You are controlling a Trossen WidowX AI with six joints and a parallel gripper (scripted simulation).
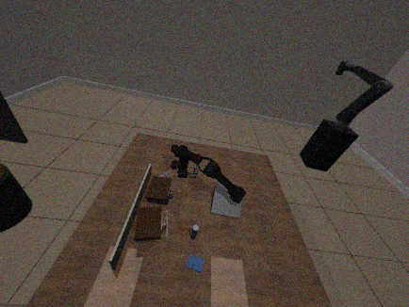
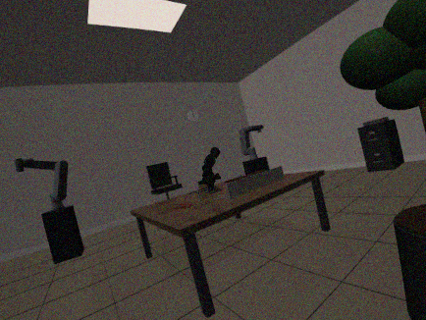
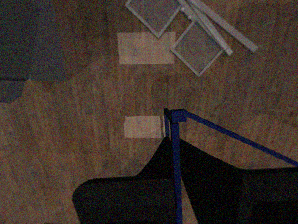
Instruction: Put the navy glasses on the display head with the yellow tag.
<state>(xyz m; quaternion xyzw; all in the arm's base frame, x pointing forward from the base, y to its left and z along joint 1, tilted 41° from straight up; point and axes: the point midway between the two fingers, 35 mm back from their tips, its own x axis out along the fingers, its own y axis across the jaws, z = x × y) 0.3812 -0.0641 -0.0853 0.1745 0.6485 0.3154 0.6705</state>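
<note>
The round base is 9 cm to the right of my gripper tip, 8 cm behind it and 4 cm below it. Round my gripper tip: grey panel: 31 cm to the left, 20 cm ahead; blue square: 51 cm to the left, 20 cm behind, 6 cm below.
</note>
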